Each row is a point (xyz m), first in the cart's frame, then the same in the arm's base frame.
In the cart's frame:
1: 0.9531 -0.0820 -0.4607
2: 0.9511 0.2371 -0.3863
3: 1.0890 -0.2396 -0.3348
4: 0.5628 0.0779 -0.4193
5: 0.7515 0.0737 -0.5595
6: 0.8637 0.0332 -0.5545
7: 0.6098 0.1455 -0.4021
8: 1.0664 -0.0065 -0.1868
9: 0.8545 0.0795 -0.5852
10: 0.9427 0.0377 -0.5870
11: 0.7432 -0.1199 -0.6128
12: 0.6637 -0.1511 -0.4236
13: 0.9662 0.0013 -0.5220
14: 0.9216 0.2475 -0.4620
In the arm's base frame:
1: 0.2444 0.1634 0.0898
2: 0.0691 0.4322 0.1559
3: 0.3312 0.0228 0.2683
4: -0.1194 0.1835 -0.1266
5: 0.0965 0.2752 -0.1109
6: 0.1890 0.2695 -0.0356
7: -0.1241 0.2539 -0.0807
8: 0.1338 0.1859 0.3741
9: 0.1815 0.3179 -0.0633
10: 0.2616 0.3060 -0.0089
11: 0.2009 0.1117 -0.1633
12: 0.0477 0.0053 -0.0722
13: 0.2552 0.2609 0.0545
14: 0.0882 0.4550 0.0795

